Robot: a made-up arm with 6 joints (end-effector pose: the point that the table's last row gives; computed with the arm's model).
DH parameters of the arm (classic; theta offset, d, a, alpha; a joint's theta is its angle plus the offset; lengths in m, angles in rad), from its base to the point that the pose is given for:
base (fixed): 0 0.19 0 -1.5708
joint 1: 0 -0.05 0.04 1.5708
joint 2: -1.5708 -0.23 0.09 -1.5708
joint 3: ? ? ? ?
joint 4: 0 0.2 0.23 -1.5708
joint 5: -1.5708 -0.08 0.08 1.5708
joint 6: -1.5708 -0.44 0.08 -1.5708
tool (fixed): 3.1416 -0.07 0 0
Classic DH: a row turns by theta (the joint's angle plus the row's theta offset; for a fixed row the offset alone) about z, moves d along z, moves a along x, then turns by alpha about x.
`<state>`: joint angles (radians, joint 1 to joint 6).
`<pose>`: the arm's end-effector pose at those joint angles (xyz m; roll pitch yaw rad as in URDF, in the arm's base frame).
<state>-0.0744 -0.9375 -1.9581 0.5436 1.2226 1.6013</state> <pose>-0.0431 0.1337 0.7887 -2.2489 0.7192 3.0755</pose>
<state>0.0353 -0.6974 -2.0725 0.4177 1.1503 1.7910</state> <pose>0.0386 0.2489 0.7866 -2.1229 0.4261 -2.9483</pose>
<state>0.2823 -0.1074 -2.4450 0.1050 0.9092 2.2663</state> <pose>-0.1038 0.6018 0.6430 -1.8258 -0.2352 -2.4315</pose>
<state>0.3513 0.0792 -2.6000 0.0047 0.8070 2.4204</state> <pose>-0.2867 0.6627 0.5723 -1.6701 -0.3890 -2.2859</pose>
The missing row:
joint 3: 0 -0.32 0.3 1.5708
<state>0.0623 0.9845 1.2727 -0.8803 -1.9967 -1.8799</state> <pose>0.4567 -0.7418 -0.2062 -0.6605 -0.7084 1.8414</pose>
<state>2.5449 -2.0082 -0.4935 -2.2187 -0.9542 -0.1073</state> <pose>-0.3358 0.3893 -0.2918 1.9486 0.1390 0.9125</pose>
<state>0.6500 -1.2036 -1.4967 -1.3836 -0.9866 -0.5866</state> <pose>0.1829 0.8768 0.1712 2.9098 -0.3319 -0.5304</pose>
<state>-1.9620 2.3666 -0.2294 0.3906 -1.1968 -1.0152</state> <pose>-0.7230 0.2541 0.5910 0.6923 0.9116 -1.1887</pose>
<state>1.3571 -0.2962 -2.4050 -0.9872 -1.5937 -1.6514</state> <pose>-0.4686 0.7150 0.3442 0.5261 0.7551 -1.9324</pose>
